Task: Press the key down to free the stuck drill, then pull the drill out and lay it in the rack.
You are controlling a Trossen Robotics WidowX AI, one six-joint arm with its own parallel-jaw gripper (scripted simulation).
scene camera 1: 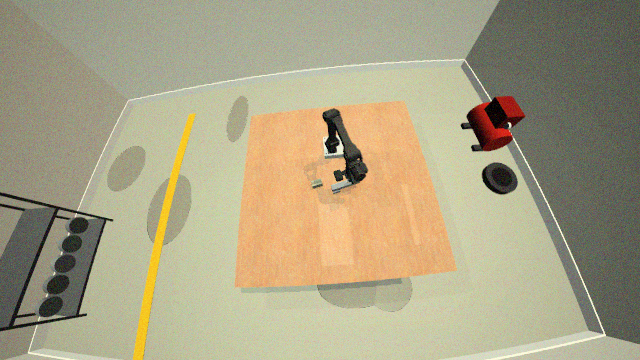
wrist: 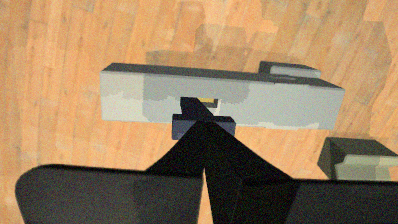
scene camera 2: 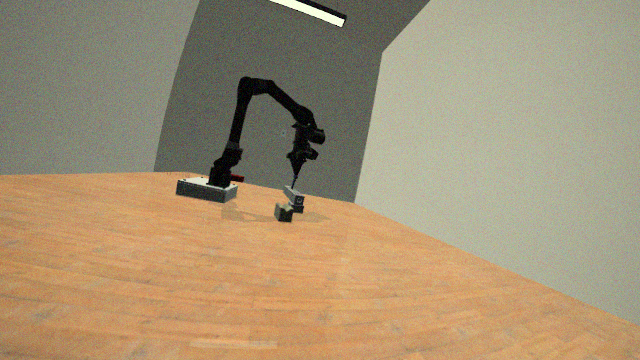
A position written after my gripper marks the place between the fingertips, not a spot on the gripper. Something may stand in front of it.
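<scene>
There is my gripper (wrist: 204, 130), which I can see from the wrist. The same view also shows me a grey housing block (wrist: 284, 96).
</scene>
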